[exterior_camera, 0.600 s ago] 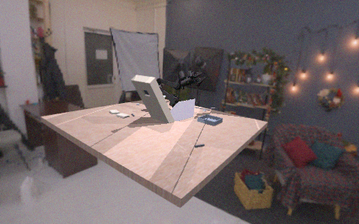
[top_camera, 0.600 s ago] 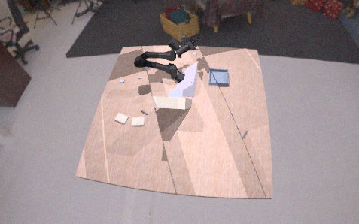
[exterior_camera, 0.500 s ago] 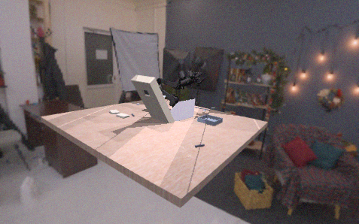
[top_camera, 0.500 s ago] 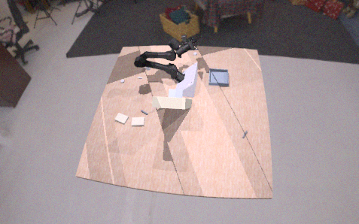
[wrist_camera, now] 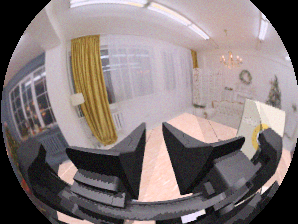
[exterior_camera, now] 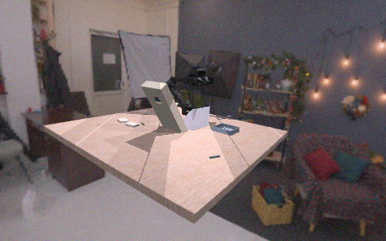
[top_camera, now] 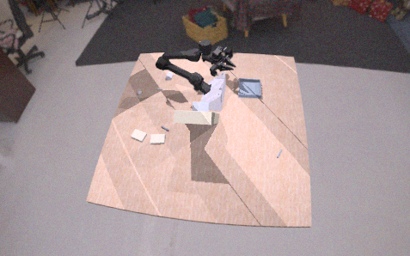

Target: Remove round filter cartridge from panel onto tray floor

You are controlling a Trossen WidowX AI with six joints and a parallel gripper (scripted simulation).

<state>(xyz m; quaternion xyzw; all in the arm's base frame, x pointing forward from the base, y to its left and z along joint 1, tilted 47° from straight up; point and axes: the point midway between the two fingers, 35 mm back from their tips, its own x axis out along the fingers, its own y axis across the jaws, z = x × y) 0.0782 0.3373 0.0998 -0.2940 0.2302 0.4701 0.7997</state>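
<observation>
Now: gripper tip 26 cm short of the round filter cartridge, 16 cm to the left of it and 10 cm above it. From my gripper tip the other things lie so: small white block 22 cm behind, 50 cm to the right, 33 cm below; then service panel 22 cm ahead, 17 cm to the right, 17 cm below; then blue-grey tray 17 cm behind, 9 cm to the left, 34 cm below.
</observation>
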